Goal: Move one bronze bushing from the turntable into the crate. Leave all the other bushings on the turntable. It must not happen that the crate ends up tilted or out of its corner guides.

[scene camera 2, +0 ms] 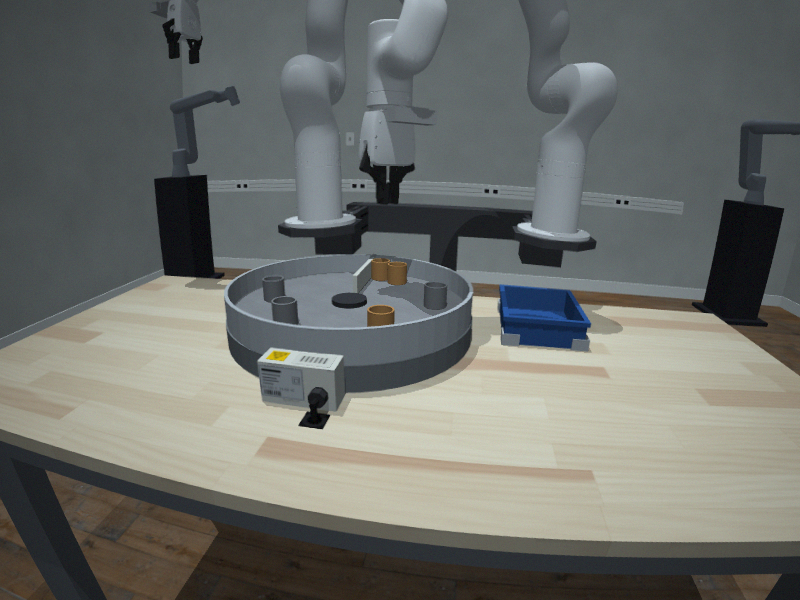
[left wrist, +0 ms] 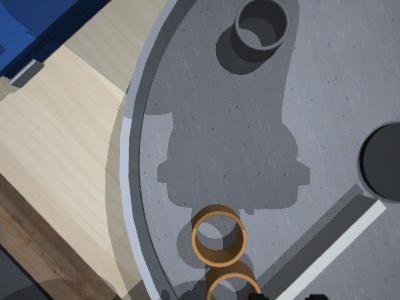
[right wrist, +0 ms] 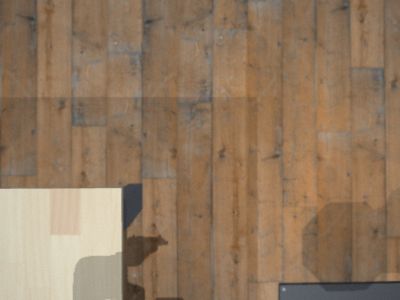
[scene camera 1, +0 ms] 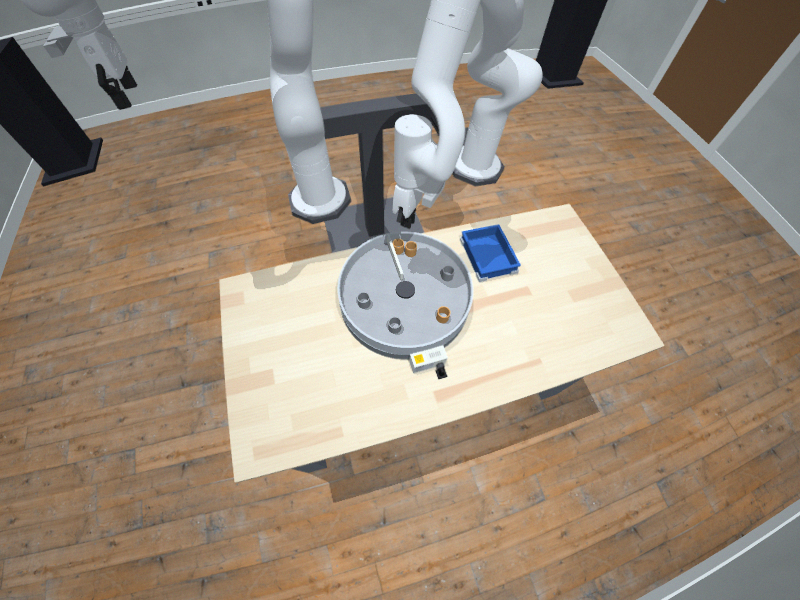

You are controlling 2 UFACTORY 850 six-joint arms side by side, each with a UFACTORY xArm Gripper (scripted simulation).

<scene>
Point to a grey turntable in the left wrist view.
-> At 287,143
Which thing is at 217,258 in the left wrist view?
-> A bronze bushing.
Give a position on a grey turntable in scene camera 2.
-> At 316,307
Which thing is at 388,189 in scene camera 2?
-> My left gripper.
</scene>
